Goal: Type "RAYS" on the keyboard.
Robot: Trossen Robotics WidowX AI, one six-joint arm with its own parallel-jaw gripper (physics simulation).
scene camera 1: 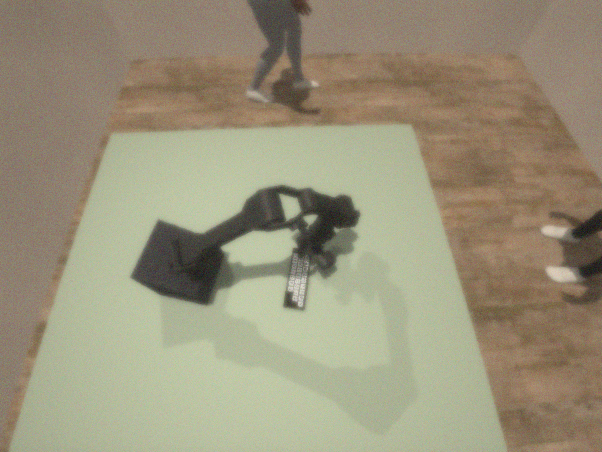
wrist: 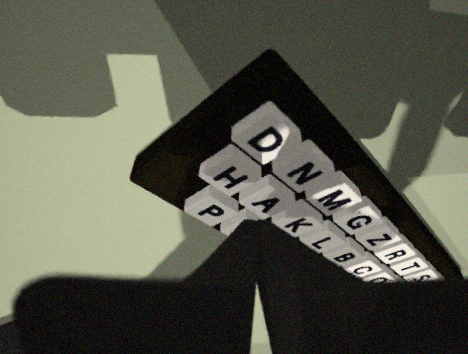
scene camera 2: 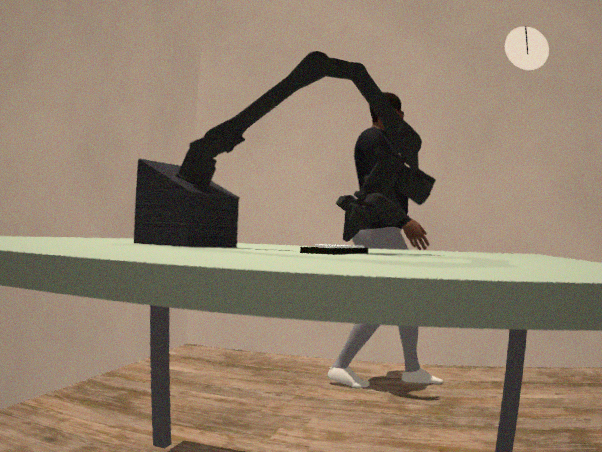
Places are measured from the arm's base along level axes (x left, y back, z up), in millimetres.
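Pixels of known places: gripper, fingertip midpoint: [scene camera 1: 299, 257] [wrist: 254, 232] [scene camera 2: 344, 240]; arm's base, link origin: [scene camera 1: 181, 261] [scene camera 2: 191, 180].
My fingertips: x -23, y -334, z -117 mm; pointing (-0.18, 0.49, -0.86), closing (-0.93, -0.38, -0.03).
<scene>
For each thing: its top centre in the pictures, then the offset to it from my fingertips.
- black keyboard, top centre: [wrist: 349, 260] [scene camera 2: 336, 244] [scene camera 1: 298, 276] dx -58, dy +17, dz -9 mm
- R key, top centre: [wrist: 395, 254] dx -74, dy +3, dz -9 mm
The black keyboard [scene camera 1: 296, 285] [scene camera 2: 334, 250] [wrist: 215, 115] lies flat on the table, with pale keys in rows. In the wrist view, the A key [wrist: 265, 204] sits between the H and K keys. The R key [wrist: 395, 255] and S key [wrist: 424, 278] are farther along the outer row, S partly cut off by the gripper. The Y key does not show in the wrist view. My gripper [scene camera 1: 305, 246] [scene camera 2: 347, 239] [wrist: 254, 232] is shut and empty. Its tips show at the lower edge of A, with a small gap above the keyboard in scene camera 2, and hide keys behind them.
The arm's dark base block [scene camera 1: 175, 262] [scene camera 2: 185, 215] stands on the pale green table [scene camera 1: 150, 400] [scene camera 2: 250, 285]. A person [scene camera 1: 275, 30] [scene camera 2: 369, 145] is beyond the table. Another person's feet [scene camera 1: 565, 274] show at the right. Arm shadows lie across table and keyboard.
</scene>
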